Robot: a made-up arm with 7 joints.
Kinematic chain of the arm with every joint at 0, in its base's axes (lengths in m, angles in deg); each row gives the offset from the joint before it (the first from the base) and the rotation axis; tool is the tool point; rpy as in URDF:
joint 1: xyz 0 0 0.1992 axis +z
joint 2: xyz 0 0 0 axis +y
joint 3: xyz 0 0 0.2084 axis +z
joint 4: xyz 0.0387 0 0 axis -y
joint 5: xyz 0.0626 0 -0.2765 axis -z
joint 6: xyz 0 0 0 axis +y
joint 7: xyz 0.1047 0 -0.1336 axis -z
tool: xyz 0 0 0 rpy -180 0 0
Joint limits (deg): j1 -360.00..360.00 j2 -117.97..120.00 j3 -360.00..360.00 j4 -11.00..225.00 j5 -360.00..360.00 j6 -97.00..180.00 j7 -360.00..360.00
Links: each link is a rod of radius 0.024 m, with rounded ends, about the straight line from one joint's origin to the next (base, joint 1, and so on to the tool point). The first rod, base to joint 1, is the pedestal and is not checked.
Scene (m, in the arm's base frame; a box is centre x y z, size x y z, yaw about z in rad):
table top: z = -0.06
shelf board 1: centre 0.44 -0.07 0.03 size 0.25 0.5 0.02 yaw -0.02
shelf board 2: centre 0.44 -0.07 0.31 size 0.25 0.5 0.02 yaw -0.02
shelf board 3: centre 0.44 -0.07 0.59 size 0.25 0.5 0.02 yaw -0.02
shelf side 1: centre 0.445 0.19 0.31 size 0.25 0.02 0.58 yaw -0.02
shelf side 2: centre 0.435 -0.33 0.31 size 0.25 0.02 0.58 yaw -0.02
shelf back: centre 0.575 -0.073 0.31 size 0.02 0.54 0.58 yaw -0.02
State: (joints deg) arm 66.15 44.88 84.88 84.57 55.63 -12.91 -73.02
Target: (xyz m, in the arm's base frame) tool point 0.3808 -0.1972 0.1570
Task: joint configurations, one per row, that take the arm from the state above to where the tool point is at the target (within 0.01 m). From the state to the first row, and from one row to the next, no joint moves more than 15 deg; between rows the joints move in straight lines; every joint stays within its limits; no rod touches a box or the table.
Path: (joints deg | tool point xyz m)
1: 53.28 47.86 81.87 70.81 60.38 -25.50 -74.04 | -0.1406 0.4697 0.2080
2: 40.42 50.85 78.86 57.04 65.13 -38.09 -75.06 | -0.0288 0.4228 0.1216
3: 27.55 53.83 75.85 43.28 69.88 -50.68 -76.08 | 0.0592 0.3356 0.0631
4: 14.69 56.82 72.84 29.51 74.63 -63.27 -77.10 | 0.1115 0.2285 0.0359
5: 8.74 49.64 59.68 31.89 79.77 -63.26 -76.29 | 0.1883 0.1596 0.0299
6: 2.79 42.47 46.52 34.26 84.90 -63.26 -75.47 | 0.2416 0.0716 0.0444
7: -3.15 35.29 33.36 36.63 90.04 -63.25 -74.65 | 0.2624 -0.0248 0.0747
8: -9.10 28.12 20.21 39.01 95.17 -63.24 -73.84 | 0.2477 -0.1172 0.1146
9: -15.04 20.94 7.05 41.38 100.31 -63.23 -73.02 | 0.2001 -0.1936 0.1570
10: -14.53 25.73 8.51 53.89 89.09 -52.61 -73.02 | 0.2904 -0.2030 0.1495
11: -14.02 30.52 9.97 66.40 77.88 -42.00 -73.02 | 0.3808 -0.1972 0.1570

